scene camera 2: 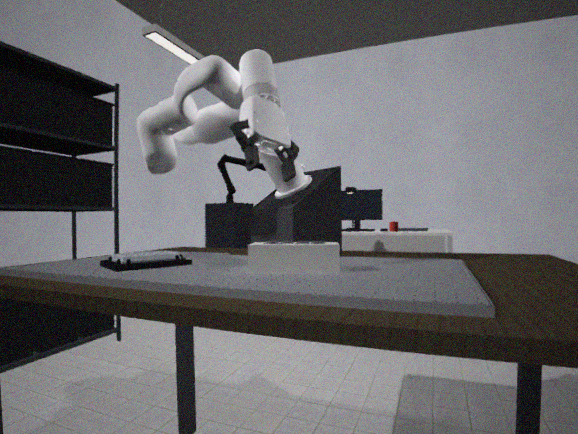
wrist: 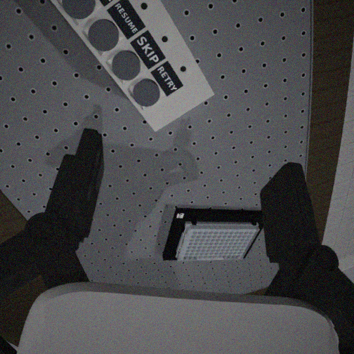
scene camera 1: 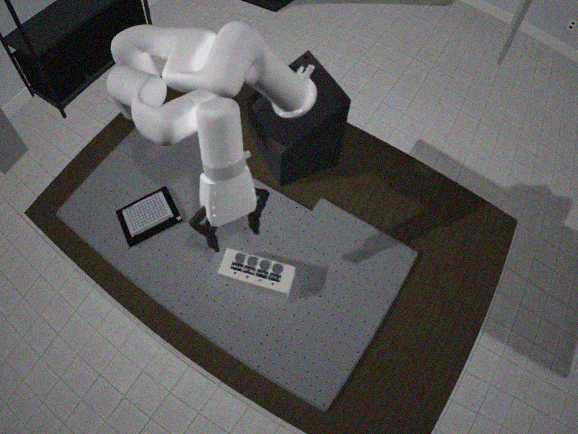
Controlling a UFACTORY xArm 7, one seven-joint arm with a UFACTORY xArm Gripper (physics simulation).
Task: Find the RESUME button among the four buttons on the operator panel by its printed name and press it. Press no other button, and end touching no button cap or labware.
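Seen in the pictures: gripper, fingertip midpoint: [scene camera 2: 272,173] [scene camera 1: 234,239]; arm's base, link origin: [scene camera 2: 293,188] [scene camera 1: 294,97].
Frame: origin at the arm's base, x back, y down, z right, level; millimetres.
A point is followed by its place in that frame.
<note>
The white operator panel [scene camera 1: 255,285] @[z -190, x -413, y 145 mm] [scene camera 2: 294,257] @[z -184, x -415, y 164 mm] [wrist: 194,93] has four grey round buttons in a row. In the wrist view, the RESUME label [wrist: 126,18] lies beside the RESUME button [wrist: 103,35] [scene camera 1: 264,265] @[z -179, x -364, y 137 mm]. The SKIP button [wrist: 126,65] [scene camera 1: 252,262] @[z -153, x -374, y 138 mm] and RETRY button [wrist: 146,92] [scene camera 1: 240,258] @[z -124, x -383, y 137 mm] follow toward the panel's near end. The fourth button [wrist: 78,4] [scene camera 1: 277,268] @[z -207, x -352, y 137 mm] is beyond RESUME; its label is cut off in the wrist view. My gripper [scene camera 1: 236,241] @[z -132, x -397, y 7 mm] [scene camera 2: 271,172] @[z -132, x -397, y 7 mm] [wrist: 191,162] is open and empty, well above the panel's height and touching nothing.
A white well plate [scene camera 1: 147,214] @[z 161, x -429, y 167 mm] [scene camera 2: 147,257] @[z 136, x -454, y 172 mm] [wrist: 217,242] sits in a black holder [scene camera 1: 126,235] @[z 174, x -508, y 181 mm] beyond the panel's RETRY end. Both stand on the perforated grey mat [scene camera 1: 280,340] @[z -306, x -476, y 193 mm] on a brown table [scene camera 1: 425,320] @[z -577, x -233, y 206 mm]. The arm's dark pedestal [scene camera 1: 312,135] @[z -96, x -61, y 29 mm] [scene camera 2: 320,210] @[z -103, x -48, y 72 mm] stands behind the panel.
</note>
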